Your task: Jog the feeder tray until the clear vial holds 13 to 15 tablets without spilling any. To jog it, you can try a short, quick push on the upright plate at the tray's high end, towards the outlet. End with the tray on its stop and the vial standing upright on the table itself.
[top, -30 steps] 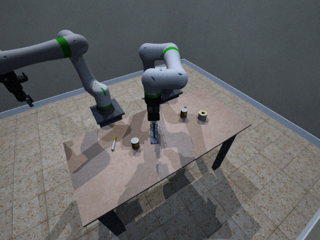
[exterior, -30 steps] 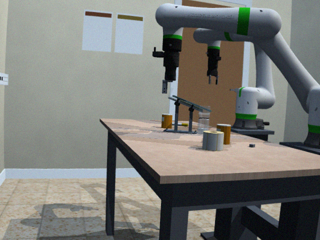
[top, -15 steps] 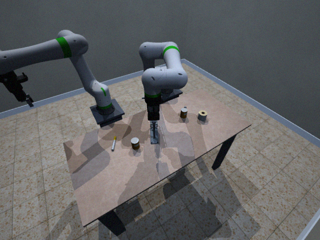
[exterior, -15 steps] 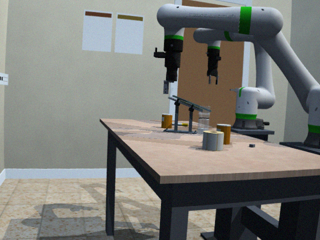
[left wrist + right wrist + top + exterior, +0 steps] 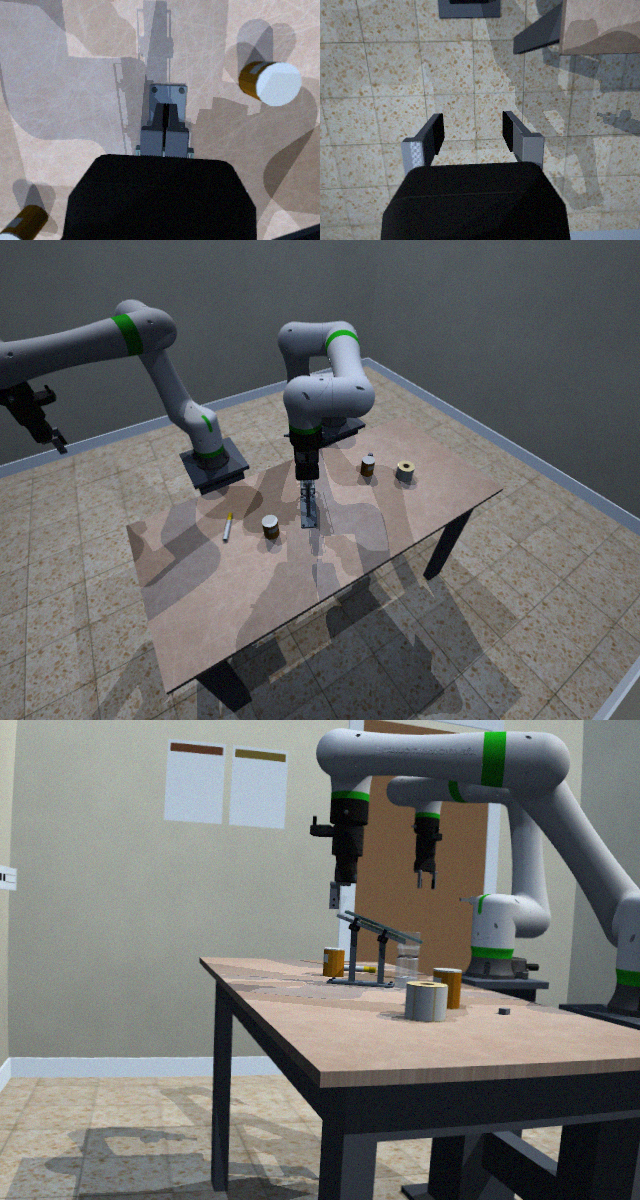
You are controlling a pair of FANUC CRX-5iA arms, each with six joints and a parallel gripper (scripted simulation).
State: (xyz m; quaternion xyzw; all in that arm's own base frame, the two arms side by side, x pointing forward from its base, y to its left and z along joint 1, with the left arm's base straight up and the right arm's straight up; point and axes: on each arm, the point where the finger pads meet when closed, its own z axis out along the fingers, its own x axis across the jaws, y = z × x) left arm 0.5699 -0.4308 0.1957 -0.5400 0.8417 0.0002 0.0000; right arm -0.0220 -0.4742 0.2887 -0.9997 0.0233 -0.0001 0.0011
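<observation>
Now: the feeder tray 8 cm behind my left hand, 5 cm below it and 4 cm to the left of it. Also, from my left hand: clear vial 17 cm behind, 15 cm below, 8 cm to the left; marker 26 cm to the right, 19 cm below, 16 cm behind; label roll 49 cm to the left, 17 cm below, 4 cm behind.
</observation>
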